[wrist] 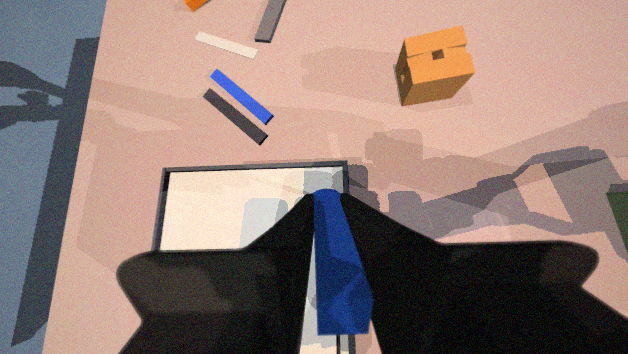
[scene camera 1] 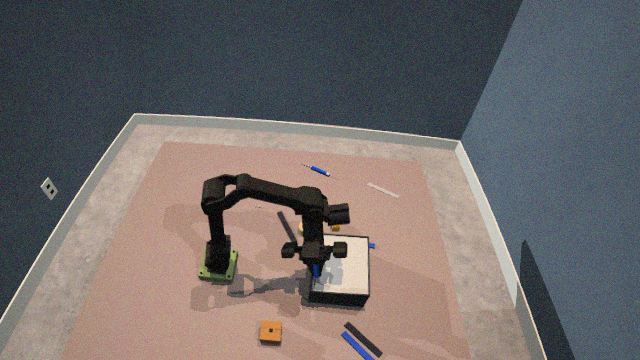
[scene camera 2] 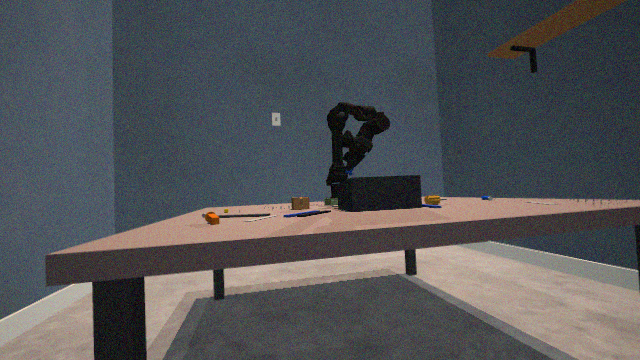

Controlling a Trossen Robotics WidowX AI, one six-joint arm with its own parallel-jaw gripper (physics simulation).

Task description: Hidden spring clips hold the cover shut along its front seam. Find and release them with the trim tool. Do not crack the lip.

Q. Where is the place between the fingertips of the gripper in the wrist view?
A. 326, 200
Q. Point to an orange block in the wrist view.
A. At 434, 66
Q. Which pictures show the gripper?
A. The wrist view, scene camera 1 and scene camera 2: all of them.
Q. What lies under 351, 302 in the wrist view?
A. A blue trim tool.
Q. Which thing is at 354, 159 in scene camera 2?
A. The gripper.
